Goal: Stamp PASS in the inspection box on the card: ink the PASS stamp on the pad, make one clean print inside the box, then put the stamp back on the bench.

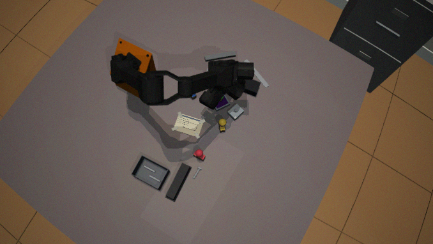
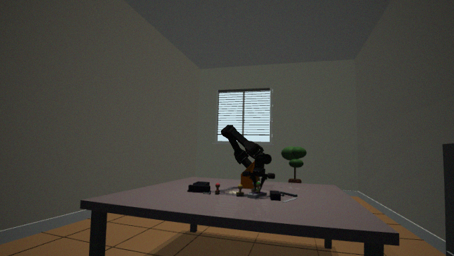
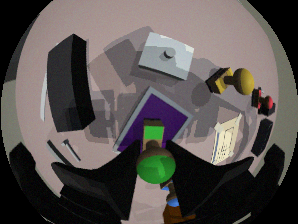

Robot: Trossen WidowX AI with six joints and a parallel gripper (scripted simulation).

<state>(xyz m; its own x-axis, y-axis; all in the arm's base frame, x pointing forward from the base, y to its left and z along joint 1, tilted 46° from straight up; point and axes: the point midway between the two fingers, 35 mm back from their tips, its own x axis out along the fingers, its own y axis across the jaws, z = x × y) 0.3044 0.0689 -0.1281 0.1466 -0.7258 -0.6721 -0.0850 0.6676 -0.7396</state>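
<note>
My gripper tip is now 30 mm above the purple ink pad. From my gripper tip the other things lie so: blue stamp 90 mm behind, 50 mm to the right, 10 mm below; green-knobbed stamp right at my gripper tip; small white block 90 mm ahead, 20 mm below.
</note>
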